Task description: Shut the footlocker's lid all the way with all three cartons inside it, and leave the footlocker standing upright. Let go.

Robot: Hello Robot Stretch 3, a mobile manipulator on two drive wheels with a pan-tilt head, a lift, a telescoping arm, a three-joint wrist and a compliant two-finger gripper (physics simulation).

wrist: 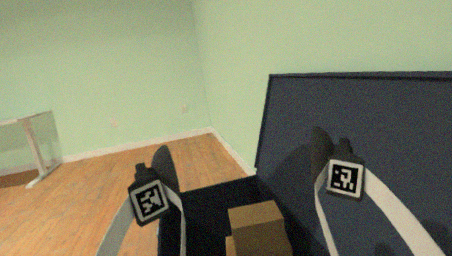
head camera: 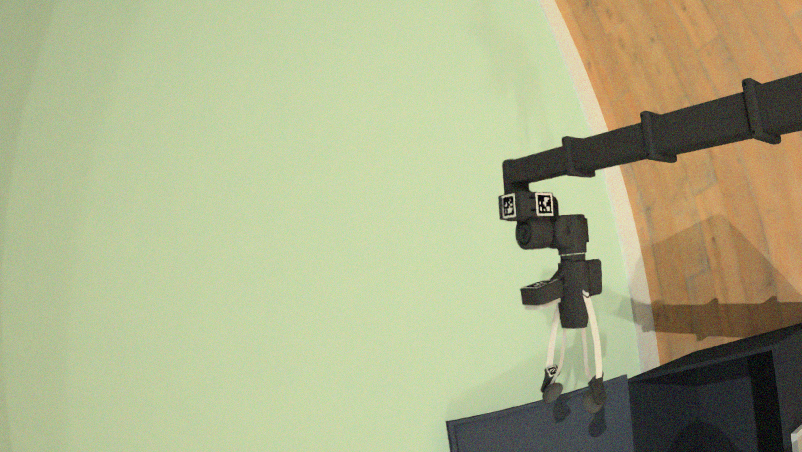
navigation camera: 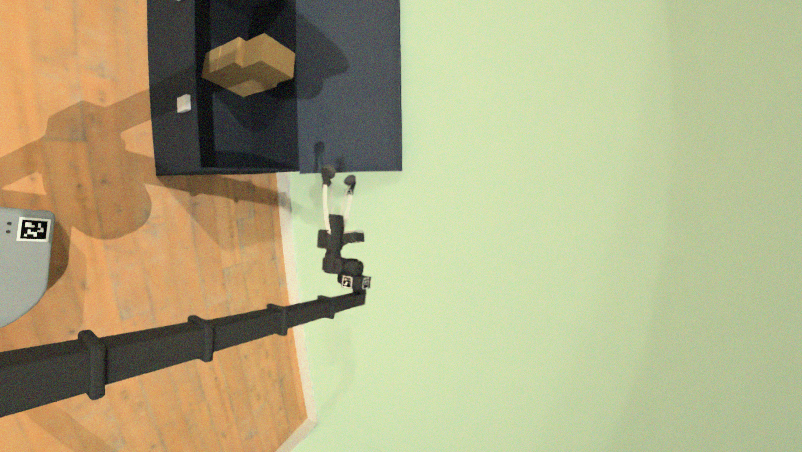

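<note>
The dark blue footlocker (head camera: 786, 359) (navigation camera: 174, 140) (wrist: 215, 215) stands upright, with its lid (head camera: 505, 432) (navigation camera: 359, 129) (wrist: 360, 110) raised on the wall side. Inside are brown cartons: one carton (navigation camera: 275, 58) (wrist: 257, 225) stands beside another carton (navigation camera: 224, 56) (wrist: 230, 247), and part of a lower carton (navigation camera: 247, 88) shows in the navigation view. My gripper (head camera: 573, 395) (navigation camera: 339, 176) (wrist: 241, 155) is open and empty, at the near end of the lid beside the box opening. Its fingertips cast shadows on the lid's inner face. Whether a finger touches the lid is unclear.
A pale green wall (head camera: 280, 224) (navigation camera: 533, 224) (wrist: 235, 50) rises behind the lid. Two white latches are partly or fully in the navigation view, one latch (navigation camera: 183, 103) on the footlocker's front. A light-framed table (wrist: 32, 145) stands far left in the wrist view.
</note>
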